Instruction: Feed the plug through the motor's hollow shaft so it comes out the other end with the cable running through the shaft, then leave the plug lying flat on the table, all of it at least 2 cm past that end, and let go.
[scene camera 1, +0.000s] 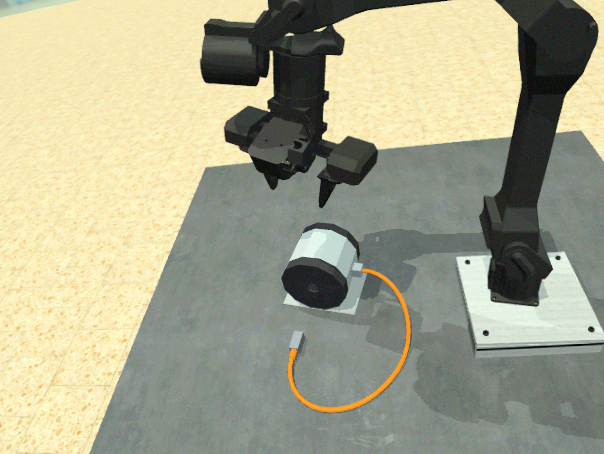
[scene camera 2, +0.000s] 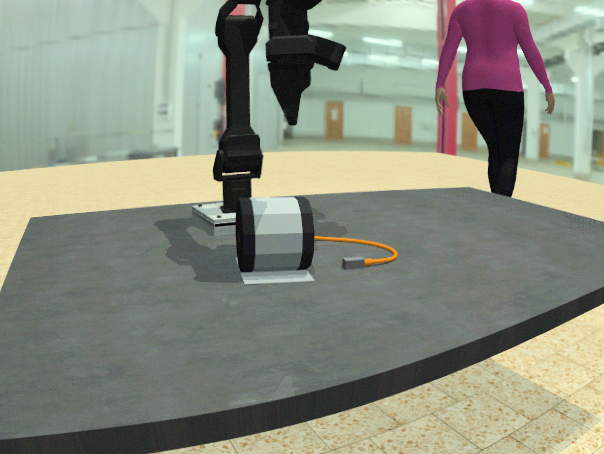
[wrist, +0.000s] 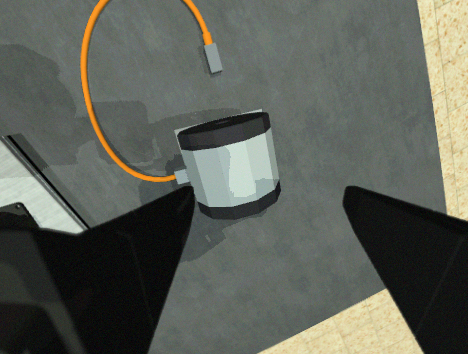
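The motor is a pale drum with black end caps, lying on its side on a thin plate. The hole of its shaft shows in the end cap facing scene camera 1. The grey plug lies on the table a short way in front of that end. The orange cable loops from the plug to a small block on the motor's side, outside the shaft. My gripper is open and empty, well above the table and the motor.
The arm's pale base plate stands on the dark table, to the motor's right in scene camera 1. The table's left edge shows there too. A person in a pink top stands behind the table.
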